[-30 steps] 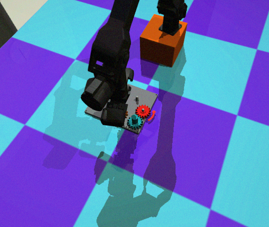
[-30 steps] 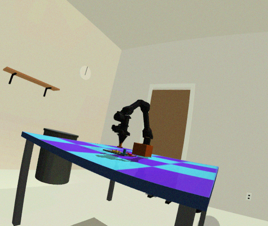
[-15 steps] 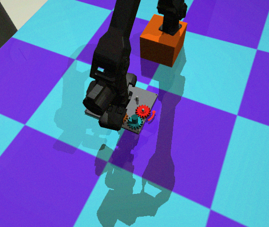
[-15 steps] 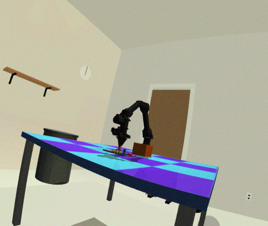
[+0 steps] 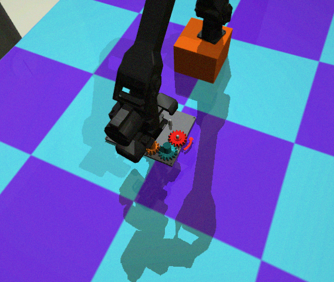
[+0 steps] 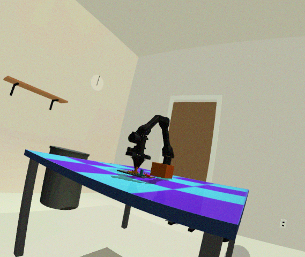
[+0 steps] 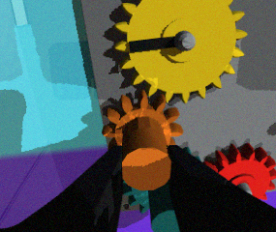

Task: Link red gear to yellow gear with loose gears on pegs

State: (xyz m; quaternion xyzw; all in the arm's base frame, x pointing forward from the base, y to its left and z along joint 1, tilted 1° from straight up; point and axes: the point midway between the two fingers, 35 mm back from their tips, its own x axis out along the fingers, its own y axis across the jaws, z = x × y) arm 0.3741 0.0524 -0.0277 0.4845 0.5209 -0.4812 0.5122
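My gripper tip is 4 cm to the right of the teal gear, 2 cm past it and 2 cm above it. Round my gripper tip: small orange gear 1 cm below; then yellow gear 5 cm to the right, 3 cm below, 2 cm behind; then red arrow 7 cm to the left, 7 cm behind, 4 cm below.
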